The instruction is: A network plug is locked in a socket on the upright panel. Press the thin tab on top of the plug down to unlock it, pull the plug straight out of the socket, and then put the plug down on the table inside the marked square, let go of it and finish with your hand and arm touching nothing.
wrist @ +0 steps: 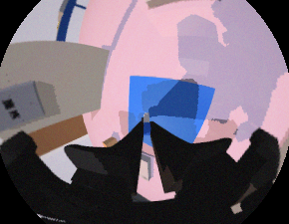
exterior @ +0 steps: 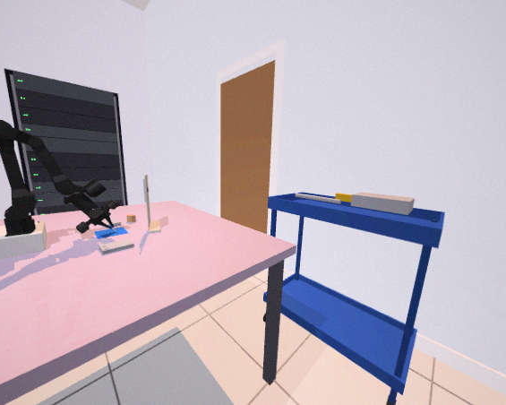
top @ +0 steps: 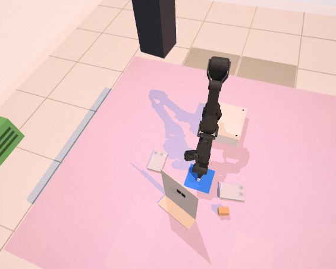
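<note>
Now: the network plug right at my gripper tip. Round my gripper tip: blue marked square 10 mm behind, 20 mm below; upright panel 170 mm ahead, 20 mm to the right, 100 mm above; small orange block 90 mm ahead, 150 mm to the left.
</note>
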